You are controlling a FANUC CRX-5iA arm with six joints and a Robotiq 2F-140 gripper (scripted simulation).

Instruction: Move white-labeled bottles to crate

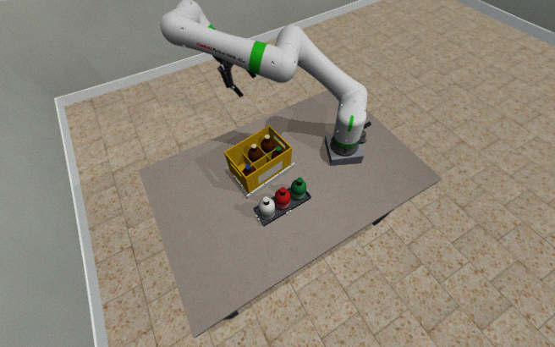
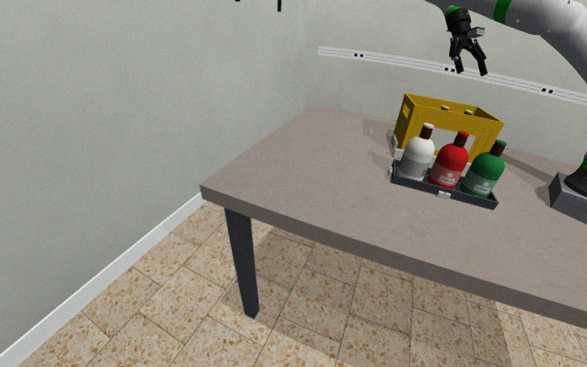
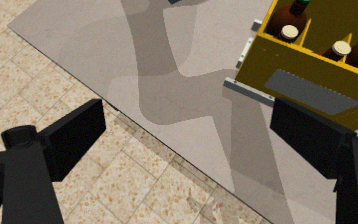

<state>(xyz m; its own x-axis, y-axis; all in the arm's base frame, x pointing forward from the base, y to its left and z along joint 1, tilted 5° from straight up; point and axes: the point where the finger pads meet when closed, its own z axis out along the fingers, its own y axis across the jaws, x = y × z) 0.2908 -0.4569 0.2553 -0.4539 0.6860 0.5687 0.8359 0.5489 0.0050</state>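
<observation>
Now: the white bottle 230 mm ahead of my hand, 540 mm to the left of it and 200 mm below it. The rest, counted from my hand: green bottle: 60 mm ahead, 550 mm to the left, 200 mm below; yellow crate: 130 mm ahead, 310 mm to the left, 200 mm below; brown bottle: 130 mm ahead, 270 mm to the left, 190 mm below.
</observation>
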